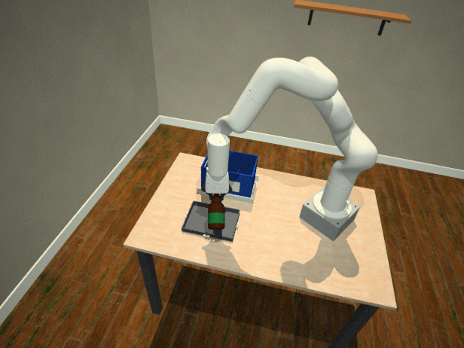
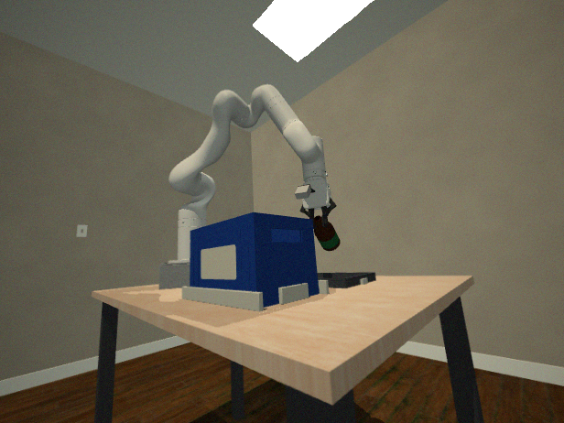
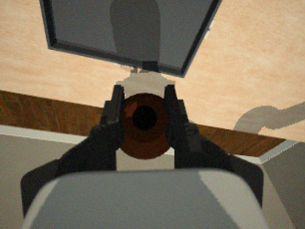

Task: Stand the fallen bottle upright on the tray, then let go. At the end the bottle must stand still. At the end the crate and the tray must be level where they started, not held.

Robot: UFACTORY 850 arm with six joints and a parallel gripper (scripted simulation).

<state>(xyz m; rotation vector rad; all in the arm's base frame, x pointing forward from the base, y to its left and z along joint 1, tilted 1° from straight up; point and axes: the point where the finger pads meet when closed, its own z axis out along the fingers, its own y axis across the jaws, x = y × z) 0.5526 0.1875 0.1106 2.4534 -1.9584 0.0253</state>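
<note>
My hand is 5 cm to the right of the bottle, 3 cm above it and 1 cm past it. From my hand the other things lie so: dark tray (19 cm below, 3 cm to the right, 2 cm ahead); blue crate (32 cm to the right, 12 cm below, 1 cm behind).
</note>
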